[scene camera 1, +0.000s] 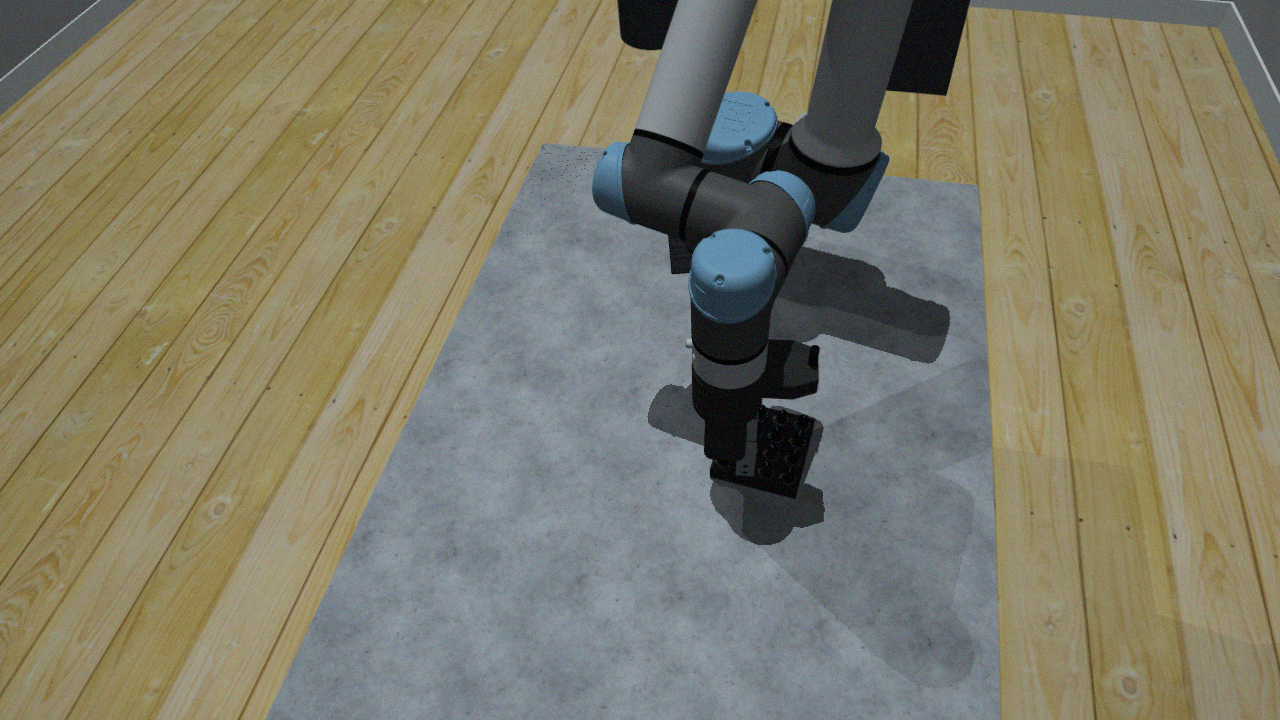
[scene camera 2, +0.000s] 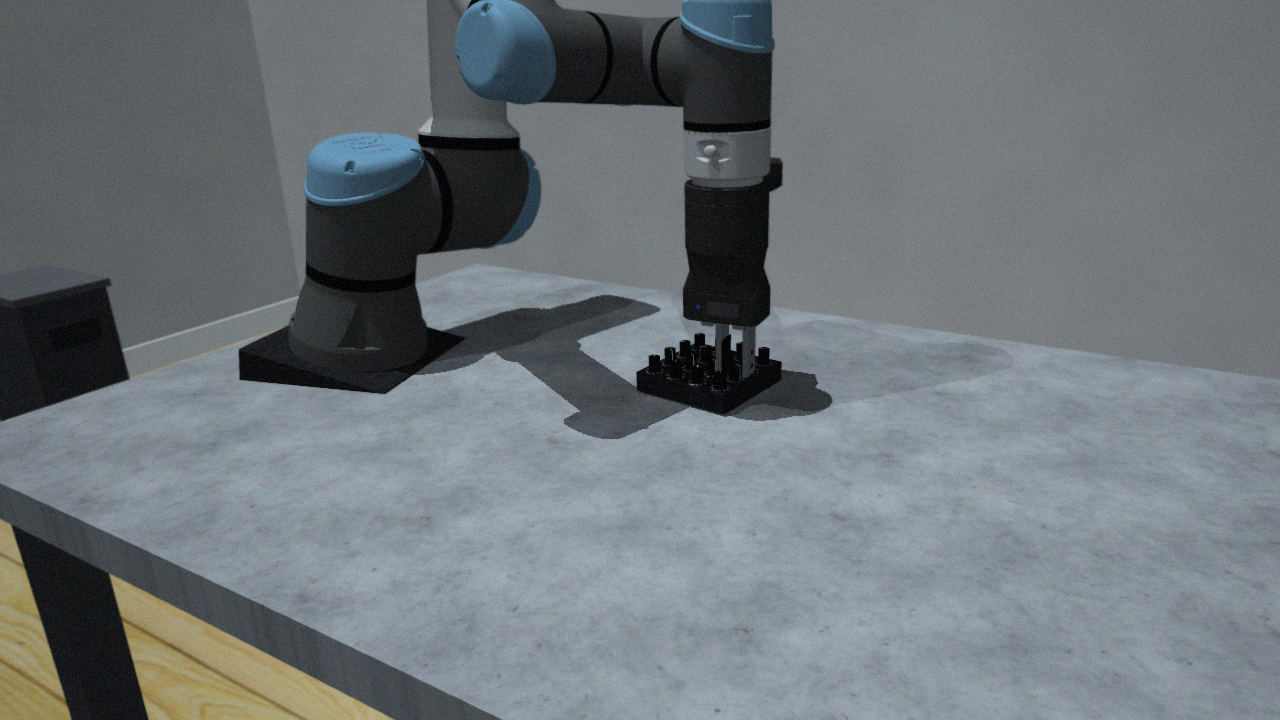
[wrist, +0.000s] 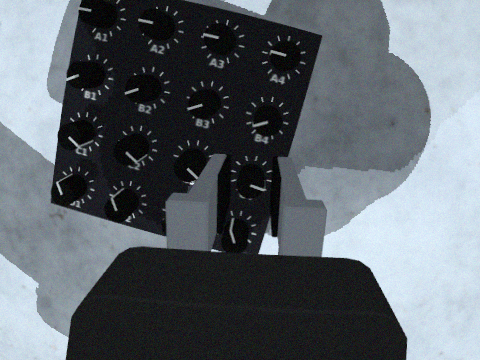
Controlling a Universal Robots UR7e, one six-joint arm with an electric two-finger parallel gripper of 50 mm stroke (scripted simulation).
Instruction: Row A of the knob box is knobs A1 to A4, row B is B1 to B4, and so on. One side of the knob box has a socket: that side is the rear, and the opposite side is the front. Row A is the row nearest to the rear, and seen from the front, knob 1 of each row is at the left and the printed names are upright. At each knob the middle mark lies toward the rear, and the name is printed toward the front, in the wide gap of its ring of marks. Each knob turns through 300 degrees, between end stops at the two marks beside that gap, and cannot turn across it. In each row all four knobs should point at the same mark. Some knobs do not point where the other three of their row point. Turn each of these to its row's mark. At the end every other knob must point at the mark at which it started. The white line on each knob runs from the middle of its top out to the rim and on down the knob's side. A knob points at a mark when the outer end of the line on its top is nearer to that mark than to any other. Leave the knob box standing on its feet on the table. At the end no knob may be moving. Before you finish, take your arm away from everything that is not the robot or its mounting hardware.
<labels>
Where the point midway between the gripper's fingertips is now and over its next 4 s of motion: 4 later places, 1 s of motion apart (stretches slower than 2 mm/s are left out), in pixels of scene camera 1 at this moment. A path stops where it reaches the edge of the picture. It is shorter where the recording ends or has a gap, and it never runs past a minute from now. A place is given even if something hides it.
The gripper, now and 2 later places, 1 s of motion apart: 745,464; 746,448; 750,395
</labels>
